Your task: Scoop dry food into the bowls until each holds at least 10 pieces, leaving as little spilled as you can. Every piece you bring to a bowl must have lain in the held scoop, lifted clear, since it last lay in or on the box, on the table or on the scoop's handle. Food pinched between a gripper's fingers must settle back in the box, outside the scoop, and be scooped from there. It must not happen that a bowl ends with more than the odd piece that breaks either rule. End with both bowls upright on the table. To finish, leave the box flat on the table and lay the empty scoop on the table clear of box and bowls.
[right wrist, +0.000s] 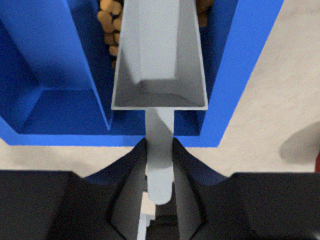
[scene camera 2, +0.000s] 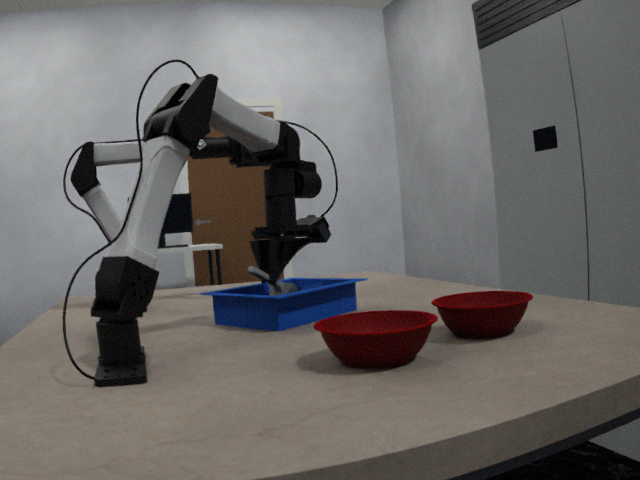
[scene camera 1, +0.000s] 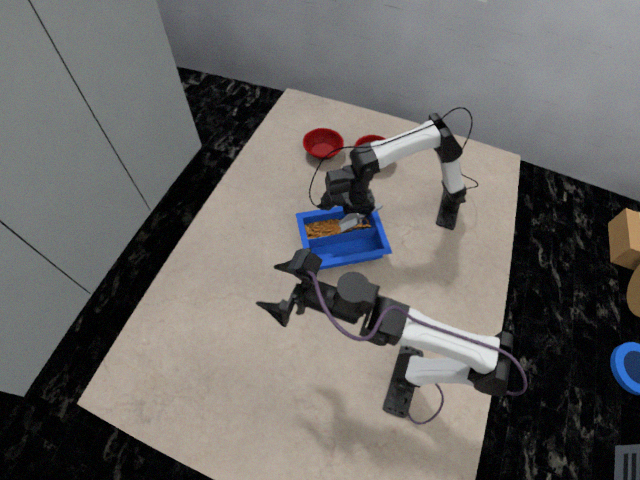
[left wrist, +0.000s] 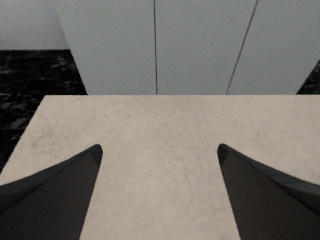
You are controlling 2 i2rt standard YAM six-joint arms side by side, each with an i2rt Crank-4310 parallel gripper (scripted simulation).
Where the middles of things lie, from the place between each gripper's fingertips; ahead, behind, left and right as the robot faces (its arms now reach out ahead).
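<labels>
The blue box [scene camera 2: 264, 312] is 50 mm ahead of my right hand [scene camera 2: 268, 283], 90 mm to the left of it and 40 mm below it. As for the grey scoop [right wrist: 159, 69], my right hand is 30 mm above it, 30 mm short of it and 20 mm to the right of it.
The grey scoop, counted from my left hand, is 44 cm to the right, 30 cm below and 8 cm behind. The blue box is 37 cm to the right of my left hand, 32 cm below it and 6 cm behind it.
</labels>
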